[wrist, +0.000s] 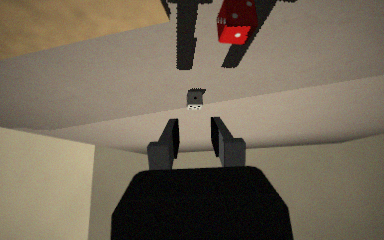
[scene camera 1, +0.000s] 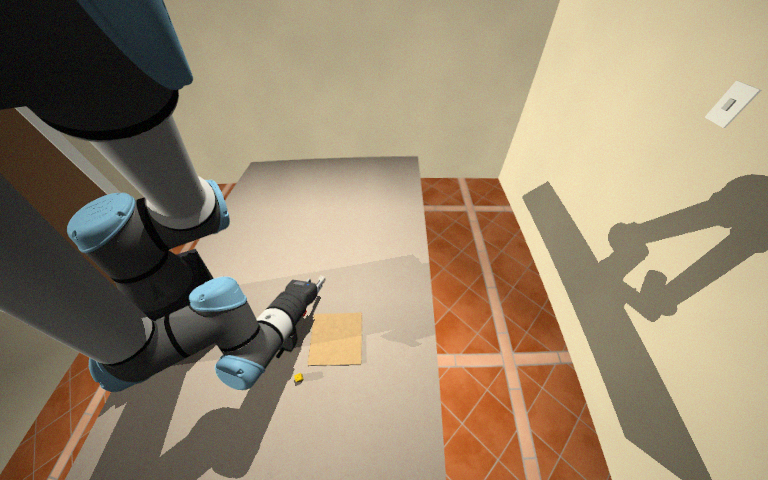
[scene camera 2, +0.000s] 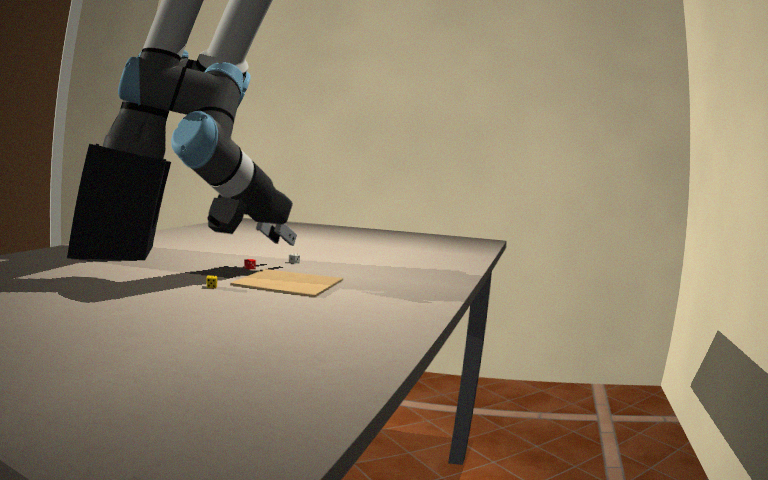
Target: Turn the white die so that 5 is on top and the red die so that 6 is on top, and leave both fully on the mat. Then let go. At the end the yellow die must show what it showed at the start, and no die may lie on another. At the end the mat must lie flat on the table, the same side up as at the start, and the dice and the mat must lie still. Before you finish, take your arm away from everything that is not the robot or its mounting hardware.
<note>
The pictures show: the gripper and a tan mat.
The gripper also shows in the wrist view and in scene camera 1.
</note>
